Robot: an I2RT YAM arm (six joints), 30 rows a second.
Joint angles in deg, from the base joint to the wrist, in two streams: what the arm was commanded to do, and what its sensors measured. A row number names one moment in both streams.
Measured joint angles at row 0:
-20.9 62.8 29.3 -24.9 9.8 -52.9
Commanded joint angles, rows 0 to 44:
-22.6 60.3 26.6 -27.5 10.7 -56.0
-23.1 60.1 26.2 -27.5 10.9 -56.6
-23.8 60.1 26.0 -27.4 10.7 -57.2
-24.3 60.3 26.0 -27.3 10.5 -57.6
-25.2 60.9 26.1 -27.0 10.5 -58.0
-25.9 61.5 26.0 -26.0 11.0 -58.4
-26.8 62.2 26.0 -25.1 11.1 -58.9
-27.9 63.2 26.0 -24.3 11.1 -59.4
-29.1 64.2 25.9 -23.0 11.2 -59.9
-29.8 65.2 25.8 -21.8 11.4 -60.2
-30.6 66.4 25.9 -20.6 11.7 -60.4
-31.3 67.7 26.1 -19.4 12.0 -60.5
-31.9 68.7 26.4 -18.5 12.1 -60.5
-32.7 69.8 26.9 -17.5 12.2 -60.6
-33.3 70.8 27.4 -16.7 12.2 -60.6
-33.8 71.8 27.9 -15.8 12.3 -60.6
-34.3 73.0 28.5 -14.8 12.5 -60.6
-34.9 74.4 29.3 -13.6 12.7 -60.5
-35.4 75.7 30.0 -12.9 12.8 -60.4
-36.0 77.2 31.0 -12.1 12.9 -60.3
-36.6 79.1 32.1 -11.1 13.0 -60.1
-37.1 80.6 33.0 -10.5 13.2 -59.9
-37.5 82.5 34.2 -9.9 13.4 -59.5
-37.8 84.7 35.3 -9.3 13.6 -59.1
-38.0 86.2 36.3 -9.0 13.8 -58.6
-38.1 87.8 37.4 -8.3 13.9 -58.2
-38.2 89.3 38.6 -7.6 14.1 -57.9
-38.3 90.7 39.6 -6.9 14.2 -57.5
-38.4 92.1 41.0 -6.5 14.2 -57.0
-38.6 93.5 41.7 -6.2 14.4 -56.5
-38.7 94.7 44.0 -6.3 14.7 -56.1
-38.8 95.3 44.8 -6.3 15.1 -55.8
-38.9 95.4 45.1 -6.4 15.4 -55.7
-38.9 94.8 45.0 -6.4 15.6 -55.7
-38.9 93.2 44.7 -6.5 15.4 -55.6
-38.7 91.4 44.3 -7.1 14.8 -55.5
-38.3 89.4 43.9 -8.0 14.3 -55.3
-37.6 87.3 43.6 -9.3 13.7 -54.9
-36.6 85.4 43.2 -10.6 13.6 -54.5
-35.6 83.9 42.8 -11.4 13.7 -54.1
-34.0 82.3 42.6 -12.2 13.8 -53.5
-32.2 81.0 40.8 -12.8 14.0 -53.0
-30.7 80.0 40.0 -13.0 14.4 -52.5
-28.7 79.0 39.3 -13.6 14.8 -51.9
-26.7 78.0 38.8 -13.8 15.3 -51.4
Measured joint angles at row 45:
-30.3 79.8 41.2 -9.6 15.0 -54.3
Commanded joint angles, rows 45 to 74:
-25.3 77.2 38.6 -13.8 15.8 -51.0
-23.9 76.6 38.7 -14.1 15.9 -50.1
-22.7 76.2 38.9 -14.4 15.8 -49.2
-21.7 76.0 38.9 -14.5 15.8 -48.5
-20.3 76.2 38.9 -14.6 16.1 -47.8
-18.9 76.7 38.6 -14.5 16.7 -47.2
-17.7 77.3 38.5 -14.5 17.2 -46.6
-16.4 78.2 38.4 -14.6 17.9 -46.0
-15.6 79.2 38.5 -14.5 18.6 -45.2
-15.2 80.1 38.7 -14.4 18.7 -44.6
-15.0 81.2 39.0 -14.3 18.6 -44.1
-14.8 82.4 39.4 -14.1 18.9 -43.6
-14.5 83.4 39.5 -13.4 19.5 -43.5
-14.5 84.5 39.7 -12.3 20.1 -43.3
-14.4 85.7 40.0 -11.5 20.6 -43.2
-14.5 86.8 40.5 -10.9 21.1 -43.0
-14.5 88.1 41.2 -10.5 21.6 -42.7
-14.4 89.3 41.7 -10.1 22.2 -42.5
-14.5 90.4 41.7 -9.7 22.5 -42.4
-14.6 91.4 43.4 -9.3 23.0 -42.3
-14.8 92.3 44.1 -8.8 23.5 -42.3
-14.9 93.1 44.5 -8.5 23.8 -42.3
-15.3 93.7 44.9 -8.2 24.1 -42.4
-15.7 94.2 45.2 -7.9 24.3 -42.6
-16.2 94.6 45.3 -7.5 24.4 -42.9
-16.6 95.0 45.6 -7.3 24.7 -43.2
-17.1 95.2 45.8 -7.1 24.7 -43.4
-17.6 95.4 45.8 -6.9 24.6 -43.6
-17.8 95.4 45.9 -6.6 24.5 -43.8
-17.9 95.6 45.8 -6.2 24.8 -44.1
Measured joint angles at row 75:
-17.1 93.9 45.7 -5.6 24.0 -43.7
